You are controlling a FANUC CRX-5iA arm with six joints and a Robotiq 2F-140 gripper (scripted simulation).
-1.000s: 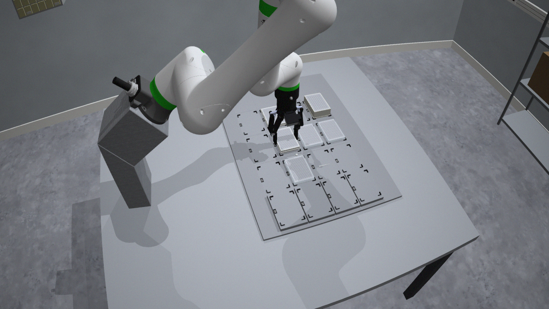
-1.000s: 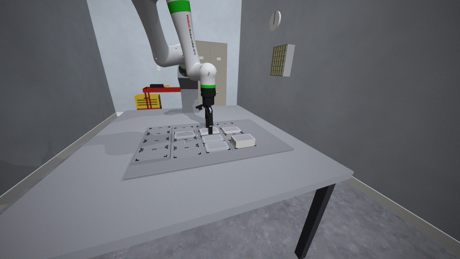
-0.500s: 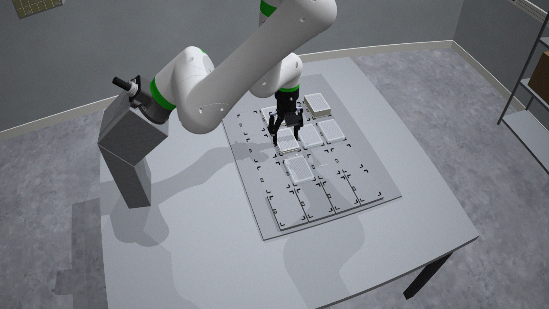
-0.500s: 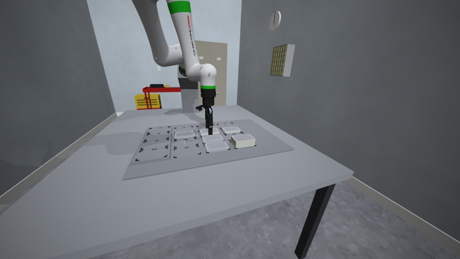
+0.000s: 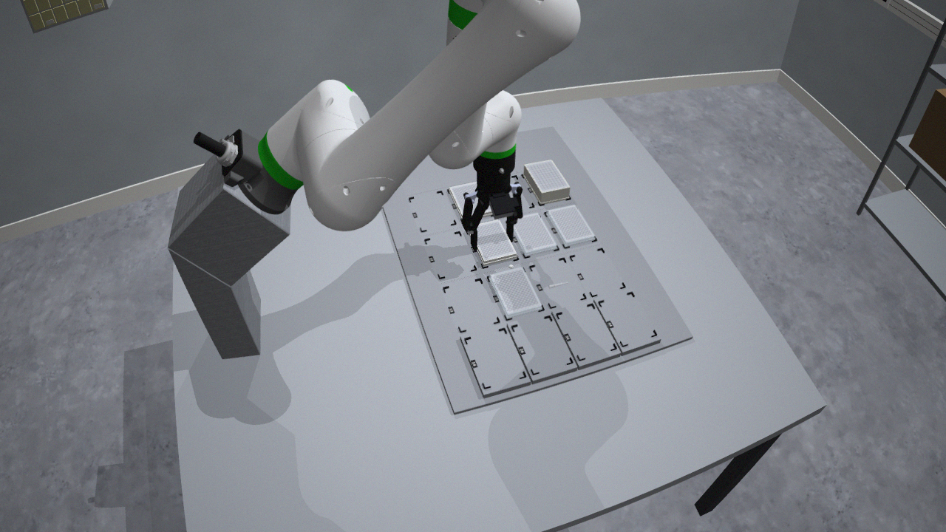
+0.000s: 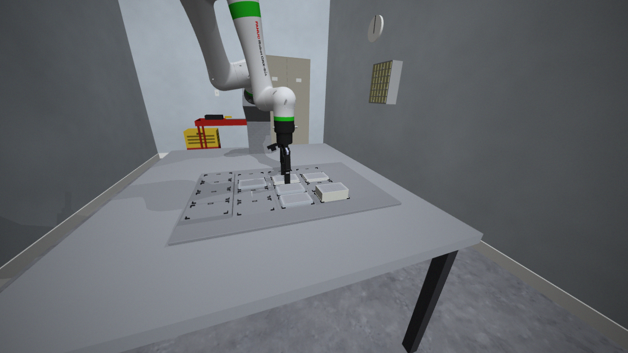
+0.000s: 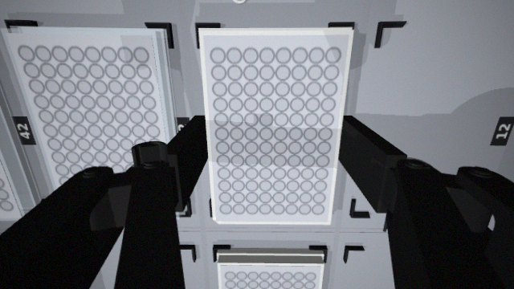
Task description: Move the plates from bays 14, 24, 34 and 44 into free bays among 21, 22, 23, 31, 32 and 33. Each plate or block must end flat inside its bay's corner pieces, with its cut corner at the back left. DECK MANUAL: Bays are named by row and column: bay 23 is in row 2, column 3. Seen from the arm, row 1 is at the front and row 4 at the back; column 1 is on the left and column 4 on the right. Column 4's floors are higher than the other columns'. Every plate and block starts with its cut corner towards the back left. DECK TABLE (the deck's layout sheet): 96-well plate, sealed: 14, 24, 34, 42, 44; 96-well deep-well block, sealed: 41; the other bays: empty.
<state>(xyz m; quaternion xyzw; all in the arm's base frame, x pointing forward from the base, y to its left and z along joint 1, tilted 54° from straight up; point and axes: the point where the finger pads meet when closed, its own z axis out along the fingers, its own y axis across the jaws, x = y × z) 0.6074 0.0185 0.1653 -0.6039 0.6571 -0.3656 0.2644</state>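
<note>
Right now the small white square is 1 cm behind my hand, 3 cm to the left of it and 3 cm below it. The rest, counted from my hand: small white disc (8 cm to the right, 3 cm below); sealed deep-well block (24 cm ahead, 11 cm to the left, 1 cm below); thin white rod (7 cm ahead, 19 cm to the right, 3 cm below).
</note>
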